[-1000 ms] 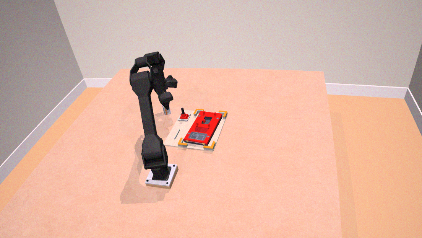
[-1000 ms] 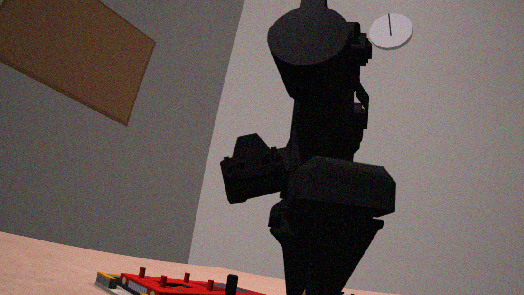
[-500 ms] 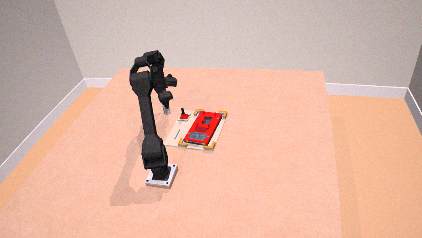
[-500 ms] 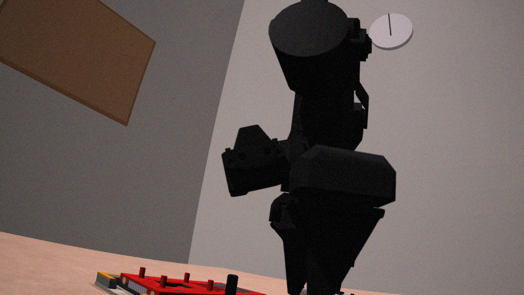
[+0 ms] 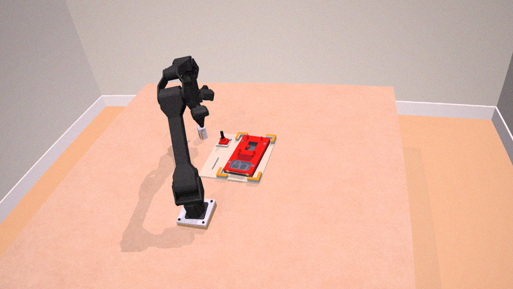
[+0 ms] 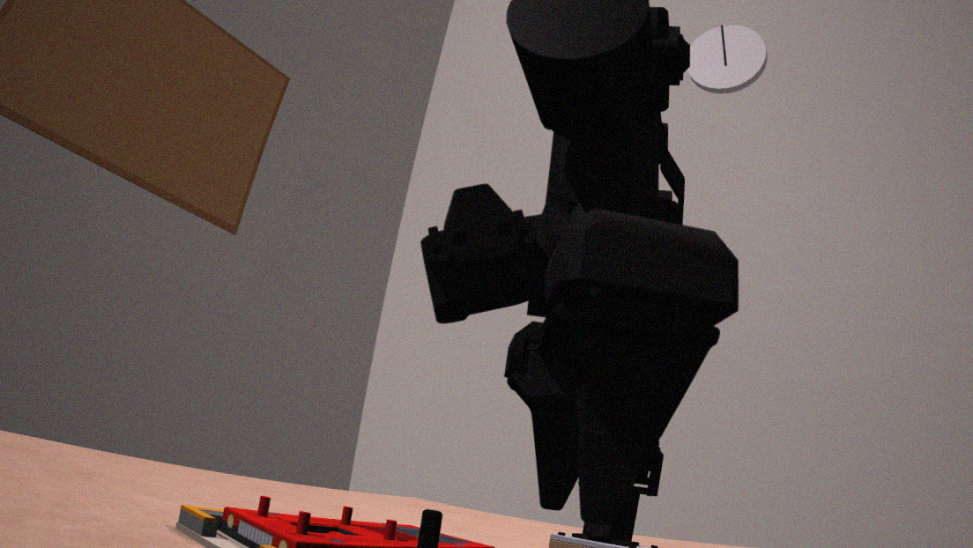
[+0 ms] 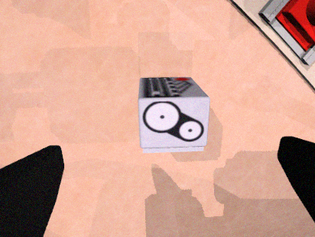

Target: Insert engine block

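My gripper tip is 5 cm above the grey engine block. The rest, counted from my gripper tip: black upright peg 10 cm to the right, 5 cm behind, 4 cm below.
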